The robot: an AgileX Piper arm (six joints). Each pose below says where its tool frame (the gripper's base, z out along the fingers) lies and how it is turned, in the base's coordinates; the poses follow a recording.
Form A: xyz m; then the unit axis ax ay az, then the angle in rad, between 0 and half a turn.
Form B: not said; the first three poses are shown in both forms.
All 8 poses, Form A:
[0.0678 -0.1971 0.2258 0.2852 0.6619 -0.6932 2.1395]
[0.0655 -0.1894 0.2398 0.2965 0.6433 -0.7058 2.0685]
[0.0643 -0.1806 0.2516 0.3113 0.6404 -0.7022 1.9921]
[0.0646 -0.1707 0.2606 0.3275 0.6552 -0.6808 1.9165]
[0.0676 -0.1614 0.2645 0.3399 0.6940 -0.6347 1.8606]
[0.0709 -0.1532 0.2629 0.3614 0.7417 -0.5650 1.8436]
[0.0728 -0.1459 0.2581 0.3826 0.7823 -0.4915 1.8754]
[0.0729 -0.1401 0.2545 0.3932 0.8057 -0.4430 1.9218]
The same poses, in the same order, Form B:
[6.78 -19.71 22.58 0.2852 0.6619 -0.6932 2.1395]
[6.55 -18.94 23.98 0.2965 0.6433 -0.7058 2.0685]
[6.43 -18.06 25.16 0.3113 0.6404 -0.7022 1.9921]
[6.46 -17.07 26.06 0.3275 0.6552 -0.6808 1.9165]
[6.76 -16.14 26.45 0.3399 0.6940 -0.6347 1.8606]
[7.09 -15.32 26.29 0.3614 0.7417 -0.5650 1.8436]
[7.28 -14.59 25.81 0.3826 0.7823 -0.4915 1.8754]
[7.29 -14.01 25.45 0.3932 0.8057 -0.4430 1.9218]

